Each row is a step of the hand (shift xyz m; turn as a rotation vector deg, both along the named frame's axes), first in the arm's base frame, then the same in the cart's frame.
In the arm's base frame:
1: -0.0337 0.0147 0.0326 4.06 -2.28 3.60
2: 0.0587 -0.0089 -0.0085 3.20 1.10 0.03
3: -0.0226 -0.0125 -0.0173 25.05 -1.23 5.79
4: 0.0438 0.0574 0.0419 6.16 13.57 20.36
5: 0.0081 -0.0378 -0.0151 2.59 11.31 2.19
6: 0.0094 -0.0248 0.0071 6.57 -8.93 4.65
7: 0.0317 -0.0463 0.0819 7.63 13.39 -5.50
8: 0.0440 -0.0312 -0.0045 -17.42 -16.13 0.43
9: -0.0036 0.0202 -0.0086 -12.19 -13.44 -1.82
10: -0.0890 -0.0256 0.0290 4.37 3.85 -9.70
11: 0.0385 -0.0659 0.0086 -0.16 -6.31 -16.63
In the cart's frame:
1: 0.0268 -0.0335 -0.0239 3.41 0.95 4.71
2: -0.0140 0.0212 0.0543 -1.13 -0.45 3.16
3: -0.0042 0.0153 -0.0267 0.75 2.40 25.62
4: -0.0011 -0.0624 0.0554 9.40 -20.34 11.61
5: 0.0043 0.0412 0.0023 -4.22 -10.43 3.59
6: 0.0165 0.0197 0.0097 7.10 6.63 7.08
7: 0.0863 0.0069 0.0486 -12.73 -7.81 6.68
8: 0.0032 0.0363 0.0400 11.65 10.99 -17.53
9: -0.0166 -0.0141 -0.0046 7.42 10.55 -12.89
10: 0.0542 -0.0058 -0.0803 -10.96 1.91 2.04
11: 0.0325 0.0594 0.0362 -10.96 13.25 -4.54

